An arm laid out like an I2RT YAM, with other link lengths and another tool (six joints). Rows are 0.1 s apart.
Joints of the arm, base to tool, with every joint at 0 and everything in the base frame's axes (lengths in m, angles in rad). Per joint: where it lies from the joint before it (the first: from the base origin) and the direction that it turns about. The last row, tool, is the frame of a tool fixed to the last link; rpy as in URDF.
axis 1: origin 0 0 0.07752 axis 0 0 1
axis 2: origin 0.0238 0.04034 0.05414 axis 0 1 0
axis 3: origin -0.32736 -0.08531 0 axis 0 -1 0
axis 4: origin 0.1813 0.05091 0.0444 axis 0 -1 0
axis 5: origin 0.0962 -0.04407 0.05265 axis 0 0 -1
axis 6: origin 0.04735 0 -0.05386 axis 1 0 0
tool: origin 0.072 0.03 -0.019 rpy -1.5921 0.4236 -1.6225
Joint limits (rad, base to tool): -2.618..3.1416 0..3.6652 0..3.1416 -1.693..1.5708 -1.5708..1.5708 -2.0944..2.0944
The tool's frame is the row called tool.
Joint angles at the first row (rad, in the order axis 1, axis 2, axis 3, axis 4, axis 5, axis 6):
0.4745 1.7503 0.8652 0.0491 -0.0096 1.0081
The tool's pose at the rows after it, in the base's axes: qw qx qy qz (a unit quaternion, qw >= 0); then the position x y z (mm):
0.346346 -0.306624 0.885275 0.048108 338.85 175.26 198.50
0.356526 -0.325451 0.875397 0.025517 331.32 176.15 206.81
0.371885 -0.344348 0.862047 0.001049 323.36 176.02 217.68
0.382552 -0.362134 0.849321 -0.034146 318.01 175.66 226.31
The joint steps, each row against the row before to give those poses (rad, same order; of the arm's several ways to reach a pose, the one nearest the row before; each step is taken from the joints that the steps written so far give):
0.0191 -0.0310 -0.0123 0.0072 0.0157 -0.0406
0.0243 -0.0393 0.0014 -0.0262 0.0441 -0.0404
0.0246 -0.0473 -0.0015 -0.0195 0.0475 -0.0464
0.0288 -0.0358 0.0114 -0.0315 0.0693 -0.0506

